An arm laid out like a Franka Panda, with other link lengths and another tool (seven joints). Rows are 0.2 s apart.
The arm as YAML. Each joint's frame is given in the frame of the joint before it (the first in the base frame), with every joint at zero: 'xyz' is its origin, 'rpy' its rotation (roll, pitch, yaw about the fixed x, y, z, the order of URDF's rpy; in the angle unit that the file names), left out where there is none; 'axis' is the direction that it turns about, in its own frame. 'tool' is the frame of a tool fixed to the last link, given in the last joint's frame.
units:
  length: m
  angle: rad
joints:
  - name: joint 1
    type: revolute
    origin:
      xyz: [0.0, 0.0, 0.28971]
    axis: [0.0, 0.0, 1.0]
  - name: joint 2
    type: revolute
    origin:
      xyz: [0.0, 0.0, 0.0]
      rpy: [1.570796, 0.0, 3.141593]
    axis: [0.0, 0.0, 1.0]
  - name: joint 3
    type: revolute
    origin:
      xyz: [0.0, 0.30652, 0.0]
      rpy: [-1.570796, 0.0, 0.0]
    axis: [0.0, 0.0, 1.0]
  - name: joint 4
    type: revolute
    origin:
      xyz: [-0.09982, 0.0, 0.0]
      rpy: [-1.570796, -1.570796, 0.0]
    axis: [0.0, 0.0, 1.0]
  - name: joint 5
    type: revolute
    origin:
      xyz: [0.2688, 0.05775, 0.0]
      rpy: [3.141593, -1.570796, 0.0]
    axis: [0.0, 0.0, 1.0]
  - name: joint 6
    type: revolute
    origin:
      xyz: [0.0, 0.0, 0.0]
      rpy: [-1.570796, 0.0, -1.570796]
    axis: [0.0, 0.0, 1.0]
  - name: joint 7
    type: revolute
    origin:
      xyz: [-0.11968, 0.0, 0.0]
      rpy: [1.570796, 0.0, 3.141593]
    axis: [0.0, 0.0, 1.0]
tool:
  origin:
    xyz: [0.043, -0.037, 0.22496]
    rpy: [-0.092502, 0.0, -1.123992]
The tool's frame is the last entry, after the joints.
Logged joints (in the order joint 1, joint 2, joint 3, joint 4, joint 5, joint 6, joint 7), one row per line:
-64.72 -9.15 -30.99 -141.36 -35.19 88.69 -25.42
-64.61 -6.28 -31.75 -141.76 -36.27 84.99 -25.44
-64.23 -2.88 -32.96 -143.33 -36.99 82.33 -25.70
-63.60 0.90 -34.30 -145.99 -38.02 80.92 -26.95
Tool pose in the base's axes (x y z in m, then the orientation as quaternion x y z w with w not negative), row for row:
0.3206 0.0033 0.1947 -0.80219 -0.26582 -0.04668 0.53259
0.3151 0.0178 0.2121 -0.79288 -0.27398 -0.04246 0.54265
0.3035 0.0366 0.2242 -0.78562 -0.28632 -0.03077 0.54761
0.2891 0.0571 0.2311 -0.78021 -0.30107 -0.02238 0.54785
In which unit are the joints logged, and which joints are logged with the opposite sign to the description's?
The joints are logged in degrees. Opposite sign: joint 2, joint 3, joint 5.
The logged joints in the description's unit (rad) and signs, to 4 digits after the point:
-1.1296 0.1597 0.5409 -2.4672 0.6142 1.5479 -0.4437
-1.1277 0.1096 0.5541 -2.4742 0.6330 1.4834 -0.4440
-1.1210 0.0503 0.5753 -2.5016 0.6456 1.4369 -0.4485
-1.1100 -0.0157 0.5986 -2.5480 0.6636 1.4123 -0.4704

